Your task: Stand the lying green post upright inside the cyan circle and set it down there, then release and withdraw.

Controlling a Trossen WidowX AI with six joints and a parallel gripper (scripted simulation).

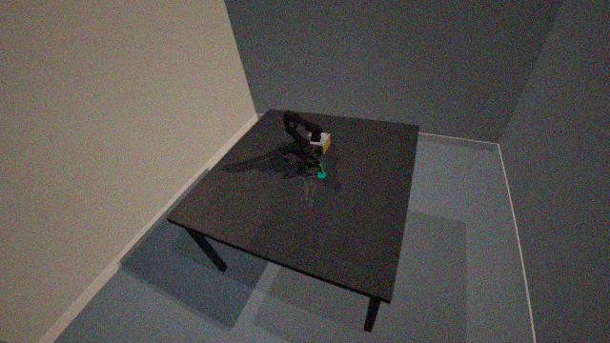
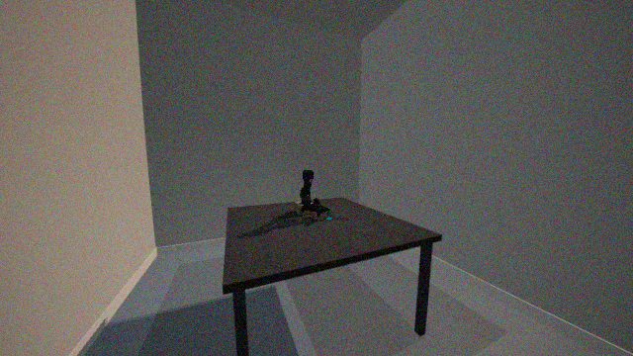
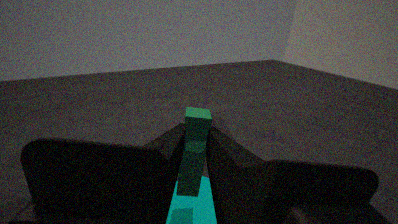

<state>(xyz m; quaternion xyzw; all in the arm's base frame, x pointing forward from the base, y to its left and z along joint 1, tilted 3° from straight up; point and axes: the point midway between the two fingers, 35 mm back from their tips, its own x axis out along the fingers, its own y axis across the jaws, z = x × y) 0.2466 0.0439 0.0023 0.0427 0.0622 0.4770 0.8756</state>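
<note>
My gripper tip is 20 mm above the green post. The rest, counted from my gripper tip: circle: 80 mm below.
</note>
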